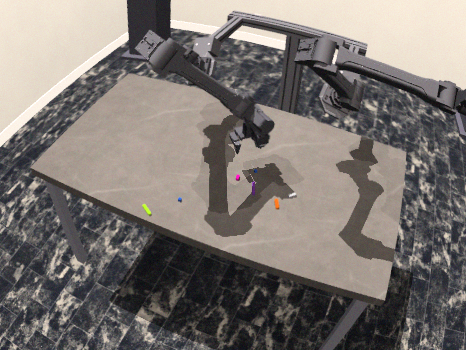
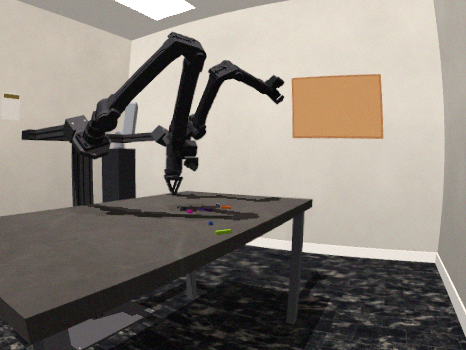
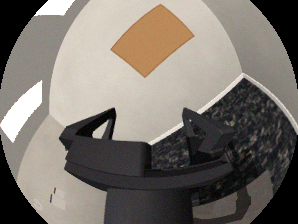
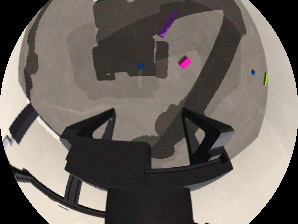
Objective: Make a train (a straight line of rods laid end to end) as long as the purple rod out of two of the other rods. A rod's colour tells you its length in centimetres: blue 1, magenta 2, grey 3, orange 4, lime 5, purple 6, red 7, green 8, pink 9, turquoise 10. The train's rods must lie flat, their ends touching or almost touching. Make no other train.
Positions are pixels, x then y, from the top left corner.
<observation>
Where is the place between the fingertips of the left gripper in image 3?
At 149,111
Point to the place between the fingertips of the right gripper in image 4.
At 148,111
</observation>
